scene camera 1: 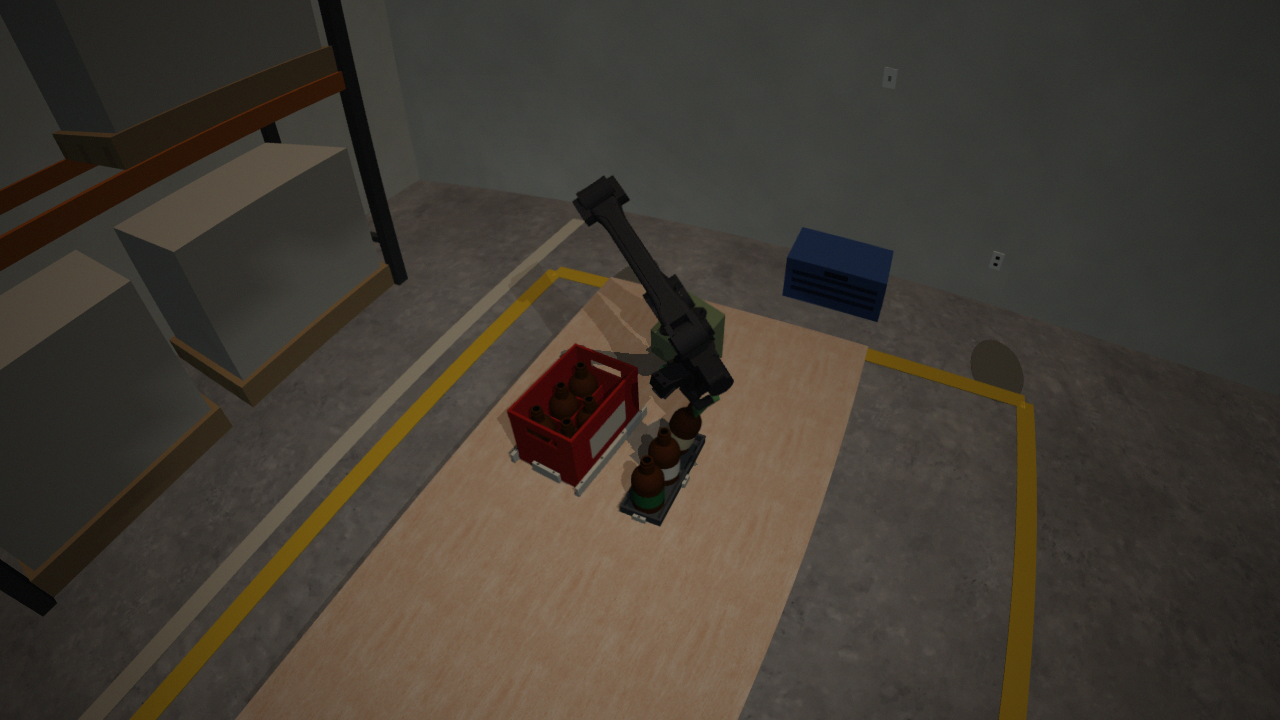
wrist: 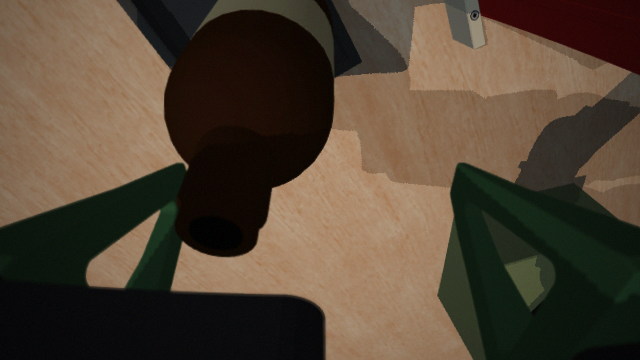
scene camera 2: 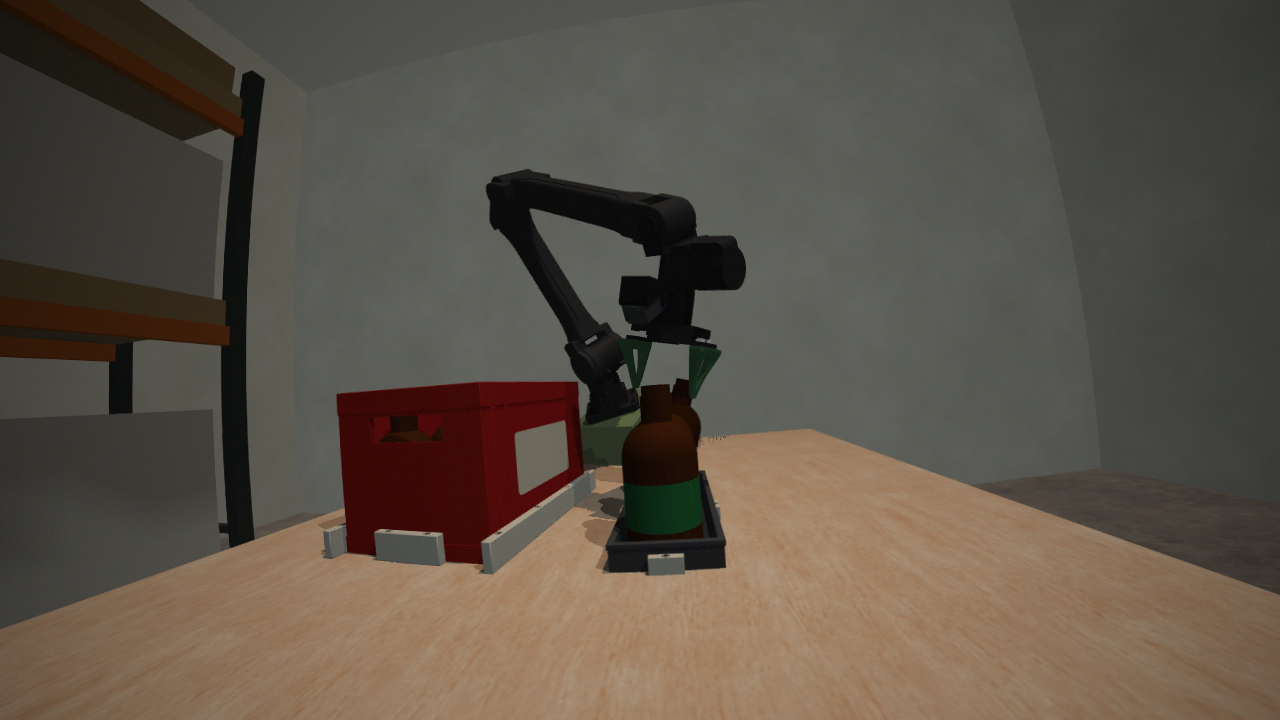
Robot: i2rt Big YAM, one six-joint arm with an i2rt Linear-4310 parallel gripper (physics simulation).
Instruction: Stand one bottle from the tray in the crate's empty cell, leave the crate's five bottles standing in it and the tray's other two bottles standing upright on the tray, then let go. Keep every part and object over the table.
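Observation:
You can see the gripper [scene camera 2: 662, 393] and [wrist: 320, 177]. There's a green-label bottle [scene camera 2: 661, 482] and [scene camera 1: 647, 480], but in the wrist view the green-label bottle is out of frame. There's also a cream-labelled bottle [scene camera 1: 684, 427], [scene camera 2: 682, 407] and [wrist: 248, 105].

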